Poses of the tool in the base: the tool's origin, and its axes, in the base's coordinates. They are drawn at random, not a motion.
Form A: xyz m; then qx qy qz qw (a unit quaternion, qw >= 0).
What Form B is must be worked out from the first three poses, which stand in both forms.
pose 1, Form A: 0.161 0.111 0.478 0.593 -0.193 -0.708 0.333
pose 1, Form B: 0.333 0.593 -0.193 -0.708 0.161 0.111 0.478
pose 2, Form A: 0.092 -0.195 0.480 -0.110 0.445 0.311 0.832
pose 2, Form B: 0.832 -0.110 0.445 0.311 0.092 -0.195 0.480
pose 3, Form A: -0.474 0.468 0.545 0.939 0.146 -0.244 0.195
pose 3, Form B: 0.195 0.939 0.146 -0.244 -0.474 0.468 0.545
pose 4, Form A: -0.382 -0.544 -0.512 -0.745 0.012 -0.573 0.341
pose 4, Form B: 0.341 -0.745 0.012 -0.573 -0.382 -0.544 -0.512
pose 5, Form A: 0.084 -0.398 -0.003 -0.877 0.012 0.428 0.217
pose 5, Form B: 0.217 -0.877 0.012 0.428 0.084 -0.398 -0.003
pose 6, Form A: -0.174 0.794 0.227 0.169 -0.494 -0.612 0.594
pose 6, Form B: 0.594 0.169 -0.494 -0.612 -0.174 0.794 0.227
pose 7, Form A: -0.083 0.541 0.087 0.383 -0.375 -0.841 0.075
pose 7, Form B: 0.075 0.383 -0.375 -0.841 -0.083 0.541 0.087
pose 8, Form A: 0.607 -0.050 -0.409 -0.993 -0.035 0.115 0.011
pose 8, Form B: 0.011 -0.993 -0.035 0.115 0.607 -0.050 -0.409
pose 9, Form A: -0.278 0.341 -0.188 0.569 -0.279 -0.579 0.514
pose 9, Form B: 0.514 0.569 -0.279 -0.579 -0.278 0.341 -0.188
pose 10, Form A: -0.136 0.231 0.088 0.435 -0.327 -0.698 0.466
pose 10, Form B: 0.466 0.435 -0.327 -0.698 -0.136 0.231 0.088
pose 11, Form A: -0.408 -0.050 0.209 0.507 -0.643 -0.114 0.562
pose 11, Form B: 0.562 0.507 -0.643 -0.114 -0.408 -0.050 0.209
